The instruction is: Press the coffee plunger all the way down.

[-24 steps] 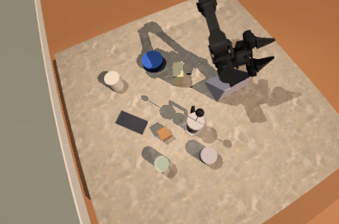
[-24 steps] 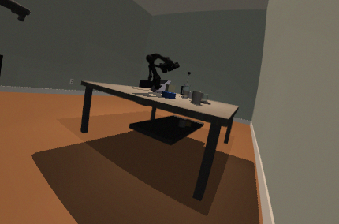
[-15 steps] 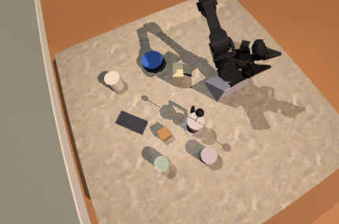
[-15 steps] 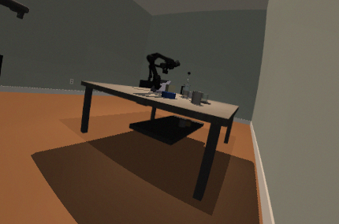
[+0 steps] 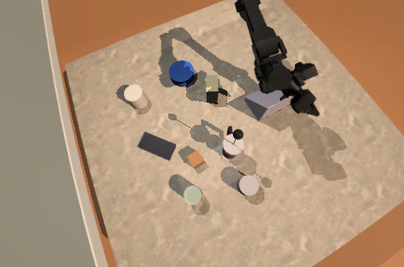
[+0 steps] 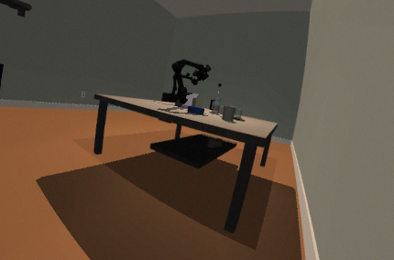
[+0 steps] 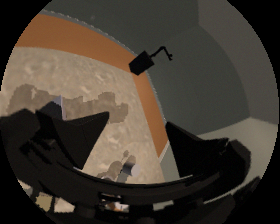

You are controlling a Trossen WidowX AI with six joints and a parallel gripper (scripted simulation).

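My gripper tip is now 24 cm short of the coffee press, 4 cm to the left of it and 14 cm above it. Round my gripper tip: yellow-green box 20 cm ahead, 30 cm to the right, 22 cm below; then blue round tin 29 cm ahead, 46 cm to the right, 26 cm below; then pale green cylinder 45 cm ahead, 6 cm to the left, 24 cm below.
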